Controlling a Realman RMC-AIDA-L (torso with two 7-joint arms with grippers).
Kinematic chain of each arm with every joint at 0, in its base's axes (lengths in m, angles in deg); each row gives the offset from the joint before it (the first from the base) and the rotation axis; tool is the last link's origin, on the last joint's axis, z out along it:
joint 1: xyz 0 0 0.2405 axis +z
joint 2: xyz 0 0 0 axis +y
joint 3: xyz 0 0 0.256 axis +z
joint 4: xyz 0 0 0 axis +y
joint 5: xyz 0 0 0.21 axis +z
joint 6: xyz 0 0 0 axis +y
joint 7: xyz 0 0 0.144 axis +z
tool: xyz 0 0 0
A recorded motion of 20 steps. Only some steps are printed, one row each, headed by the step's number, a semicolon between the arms.
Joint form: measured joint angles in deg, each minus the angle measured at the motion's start. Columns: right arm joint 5, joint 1, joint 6, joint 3, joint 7, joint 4, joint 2; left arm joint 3, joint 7, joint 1, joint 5, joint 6, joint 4, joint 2.
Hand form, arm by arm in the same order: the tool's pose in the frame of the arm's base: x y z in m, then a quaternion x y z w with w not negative. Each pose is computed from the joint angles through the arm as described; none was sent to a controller.
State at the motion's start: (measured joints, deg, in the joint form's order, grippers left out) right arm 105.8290 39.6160 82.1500 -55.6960 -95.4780 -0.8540 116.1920; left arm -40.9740 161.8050 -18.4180 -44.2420 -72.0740 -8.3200 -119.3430
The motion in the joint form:
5: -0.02 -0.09 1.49 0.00 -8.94 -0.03 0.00; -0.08 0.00 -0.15 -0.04 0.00 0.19 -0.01
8: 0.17 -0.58 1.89 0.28 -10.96 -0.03 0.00; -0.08 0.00 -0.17 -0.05 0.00 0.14 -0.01
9: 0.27 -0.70 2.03 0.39 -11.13 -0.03 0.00; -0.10 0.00 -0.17 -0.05 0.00 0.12 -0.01
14: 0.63 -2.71 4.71 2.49 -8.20 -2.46 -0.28; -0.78 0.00 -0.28 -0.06 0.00 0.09 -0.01
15: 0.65 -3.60 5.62 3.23 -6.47 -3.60 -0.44; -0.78 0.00 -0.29 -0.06 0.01 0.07 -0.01
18: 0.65 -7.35 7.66 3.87 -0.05 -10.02 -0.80; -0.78 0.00 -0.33 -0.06 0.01 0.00 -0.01
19: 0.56 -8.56 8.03 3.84 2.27 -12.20 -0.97; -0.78 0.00 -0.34 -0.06 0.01 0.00 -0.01
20: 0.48 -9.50 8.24 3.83 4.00 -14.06 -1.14; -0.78 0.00 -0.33 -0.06 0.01 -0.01 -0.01
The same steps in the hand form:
5: 0.2308 0.3366 -0.0525 -0.81425 0.38214 0.42790 0.08864; -0.3398 0.2824 -0.0343 -0.72363 -0.27056 -0.33125 0.54170
8: 0.2328 0.3349 -0.0513 -0.81724 0.37018 0.43070 0.09785; -0.3395 0.2826 -0.0344 -0.72355 -0.27046 -0.33175 0.54154
9: 0.2332 0.3346 -0.0508 -0.81650 0.36950 0.43242 0.09911; -0.3395 0.2827 -0.0343 -0.72341 -0.27051 -0.33194 0.54159
14: 0.2362 0.3340 -0.0360 -0.79702 0.37559 0.46238 0.09945; -0.3396 0.2841 -0.0327 -0.71957 -0.27121 -0.33366 0.54529
15: 0.2384 0.3336 -0.0298 -0.78890 0.38092 0.47211 0.09819; -0.3395 0.2842 -0.0328 -0.71958 -0.27120 -0.33380 0.54519
18: 0.2470 0.3311 -0.0081 -0.77398 0.39083 0.48905 0.09506; -0.3390 0.2845 -0.0329 -0.71958 -0.27095 -0.33455 0.54485
19: 0.2501 0.3300 -0.0014 -0.77058 0.39581 0.49072 0.09347; -0.3389 0.2846 -0.0329 -0.71960 -0.27089 -0.33460 0.54482
20: 0.2524 0.3295 0.0045 -0.76897 0.39816 0.49132 0.09361; -0.3389 0.2846 -0.0329 -0.71957 -0.27095 -0.33463 0.54482

